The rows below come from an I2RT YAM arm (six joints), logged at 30 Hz.
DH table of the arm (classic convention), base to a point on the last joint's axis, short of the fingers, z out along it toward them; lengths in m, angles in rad. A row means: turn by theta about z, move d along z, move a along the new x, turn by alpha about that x. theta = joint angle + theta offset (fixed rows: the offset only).
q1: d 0.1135, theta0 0, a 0.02, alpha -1.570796
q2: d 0, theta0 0, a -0.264, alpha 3.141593
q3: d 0, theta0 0.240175, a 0.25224, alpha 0
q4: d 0, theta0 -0.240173, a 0.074, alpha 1.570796
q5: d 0, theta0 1.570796, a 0, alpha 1.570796
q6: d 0.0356, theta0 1.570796, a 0, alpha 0
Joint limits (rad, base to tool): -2.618..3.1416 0..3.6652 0..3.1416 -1.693..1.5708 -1.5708..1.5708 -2.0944..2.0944
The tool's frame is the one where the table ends.
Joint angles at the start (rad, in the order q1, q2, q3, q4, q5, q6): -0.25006 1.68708 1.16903 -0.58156 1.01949 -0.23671
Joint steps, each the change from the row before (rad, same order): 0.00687 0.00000 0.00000 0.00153 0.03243 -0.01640; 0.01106 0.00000 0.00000 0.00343 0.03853 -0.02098; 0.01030 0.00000 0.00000 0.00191 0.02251 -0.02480; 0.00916 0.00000 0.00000 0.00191 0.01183 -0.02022; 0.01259 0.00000 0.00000 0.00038 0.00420 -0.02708; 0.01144 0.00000 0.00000 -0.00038 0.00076 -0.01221; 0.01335 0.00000 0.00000 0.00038 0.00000 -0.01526; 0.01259 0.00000 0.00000 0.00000 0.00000 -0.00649; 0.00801 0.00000 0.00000 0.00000 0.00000 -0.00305; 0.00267 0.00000 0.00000 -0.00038 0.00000 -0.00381
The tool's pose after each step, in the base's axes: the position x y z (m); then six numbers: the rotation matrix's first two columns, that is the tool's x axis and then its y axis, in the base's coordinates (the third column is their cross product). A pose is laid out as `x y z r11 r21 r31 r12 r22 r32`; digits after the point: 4 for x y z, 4 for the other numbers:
0.3176 -0.1107 0.2249 -0.9626 0.1109 -0.2472 0.2707 0.4275 -0.8625
0.3184 -0.1077 0.2261 -0.9685 0.1004 -0.2279 0.2490 0.3982 -0.8828
0.3193 -0.1047 0.2268 -0.9749 0.0865 -0.2051 0.2226 0.3828 -0.8966
0.3201 -0.1020 0.2273 -0.9796 0.0731 -0.1874 0.2011 0.3756 -0.9047
0.3214 -0.0980 0.2274 -0.9853 0.0518 -0.1626 0.1701 0.3759 -0.9109
0.3224 -0.0943 0.2274 -0.9879 0.0361 -0.1510 0.1534 0.3777 -0.9131
0.3237 -0.0900 0.2274 -0.9904 0.0172 -0.1375 0.1336 0.3799 -0.9153
0.3248 -0.0859 0.2274 -0.9913 0.0022 -0.1315 0.1224 0.3816 -0.9162
0.3255 -0.0833 0.2274 -0.9917 -0.0069 -0.1287 0.1163 0.3826 -0.9166
0.3256 -0.0825 0.2274 -0.9921 -0.0110 -0.1249 0.1112 0.3829 -0.9171

